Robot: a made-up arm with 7 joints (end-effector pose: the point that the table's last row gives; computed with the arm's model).
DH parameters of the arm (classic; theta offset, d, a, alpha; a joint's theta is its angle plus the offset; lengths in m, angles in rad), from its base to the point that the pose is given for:
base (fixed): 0 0.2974 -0.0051 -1.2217
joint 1: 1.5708 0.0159 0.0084 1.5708
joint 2: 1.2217 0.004 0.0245 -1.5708
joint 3: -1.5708 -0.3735 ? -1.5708
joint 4: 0 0.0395 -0.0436 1.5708
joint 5: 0 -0.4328 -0.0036 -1.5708
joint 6: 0 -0.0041 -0.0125 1.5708
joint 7: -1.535 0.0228 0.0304 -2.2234
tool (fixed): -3.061 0.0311 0 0
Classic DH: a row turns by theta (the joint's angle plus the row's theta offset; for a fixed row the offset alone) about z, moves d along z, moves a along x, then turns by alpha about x.
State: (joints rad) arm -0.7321 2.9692 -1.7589 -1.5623 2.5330 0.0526 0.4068
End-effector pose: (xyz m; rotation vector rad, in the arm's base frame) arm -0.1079 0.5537 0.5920 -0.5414 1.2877 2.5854
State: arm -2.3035 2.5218 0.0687 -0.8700 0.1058 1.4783 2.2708
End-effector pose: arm -0.5871 0.5043 0.4067 -2.8347 0.1584 -0.2563
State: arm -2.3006 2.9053 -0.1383 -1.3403 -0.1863 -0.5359 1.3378
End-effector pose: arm -0.6139 0.2407 0.4507 -0.6946 -1.7731 2.4129
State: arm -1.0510 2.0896 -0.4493 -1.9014 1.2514 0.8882 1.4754
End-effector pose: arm 0.3070 0.1769 0.7416 0.0251 1.1039 1.5752
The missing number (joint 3, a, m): 0.0444
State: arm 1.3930 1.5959 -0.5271 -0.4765 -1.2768 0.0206 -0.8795
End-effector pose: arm -0.2465 0.7926 0.3595 1.2539 -0.8956 -2.4442
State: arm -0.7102 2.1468 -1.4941 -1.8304 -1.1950 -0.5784 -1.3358
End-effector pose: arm 0.3255 0.5090 0.2388 0.7376 -2.6756 -1.4118
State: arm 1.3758 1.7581 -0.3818 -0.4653 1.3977 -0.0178 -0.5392
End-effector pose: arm -0.1286 0.8004 0.3135 -2.3820 -0.5501 -0.8288
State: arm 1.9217 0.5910 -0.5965 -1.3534 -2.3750 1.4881 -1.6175
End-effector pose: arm -0.6497 0.0473 0.1357 -0.9411 2.0167 1.6445
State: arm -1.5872 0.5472 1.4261 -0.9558 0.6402 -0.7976 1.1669
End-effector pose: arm 0.5583 0.4858 0.4881 -2.4075 -0.2944 -0.1339
